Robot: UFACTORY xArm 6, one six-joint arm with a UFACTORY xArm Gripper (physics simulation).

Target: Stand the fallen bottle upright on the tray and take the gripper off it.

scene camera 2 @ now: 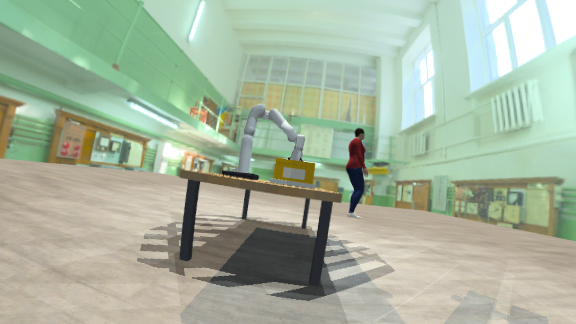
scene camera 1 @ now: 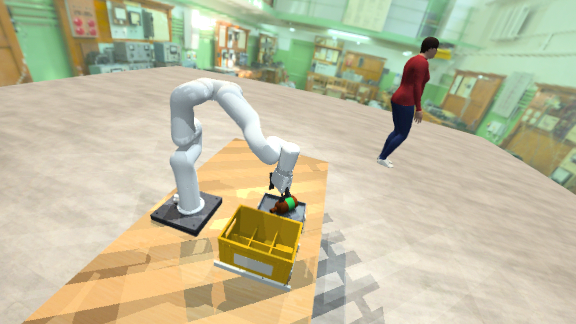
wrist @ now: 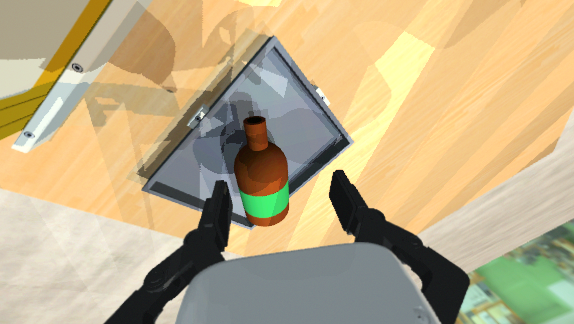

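Where they show: gripper, between the fingertips: [scene camera 1: 276,195] [wrist: 281,187]; arm's base, origin of its link: [scene camera 2: 243,173] [scene camera 1: 191,205].
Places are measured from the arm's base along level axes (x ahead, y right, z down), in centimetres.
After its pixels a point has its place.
Observation:
A brown bottle [scene camera 1: 292,202] @(y -16.2, x 48.5, z -3.3 cm) [wrist: 262,172] @(y -12.6, x 42.4, z -3.8 cm) with a green label lies on its side on the grey tray [scene camera 1: 296,215] @(y -14.0, x 52.3, z 3.2 cm) [wrist: 302,120] @(y -15.7, x 35.1, z 3.2 cm). In scene camera 1 its neck points left, towards the crate side. In the wrist view its mouth faces up the picture and its base is near the tray's lower corner. My gripper [scene camera 1: 283,193] @(y -11.1, x 39.7, z -9.9 cm) [wrist: 281,187] @(y -11.1, x 39.7, z -9.9 cm) is open and empty, close above the bottle. In the wrist view the label lies between the lines of the two fingers, nearer the left one; I cannot tell whether they touch it. In scene camera 2 the crate hides bottle and tray.
A yellow crate [scene camera 1: 227,248] @(y 22.8, x 28.6, z -9.5 cm) [scene camera 2: 279,176] @(y 22.8, x 29.0, z -1.4 cm) with dividers stands beside the tray, with a white rail [scene camera 1: 250,276] @(y 24.9, x 38.4, z 1.7 cm) [wrist: 55,115] @(y 5.1, x 50.4, z 0.9 cm) along its foot. The arm's dark base plate [scene camera 1: 175,223] @(y 12.2, x -0.5, z -0.1 cm) is on the table's other side. A person in red [scene camera 1: 413,82] [scene camera 2: 356,152] stands beyond the table.

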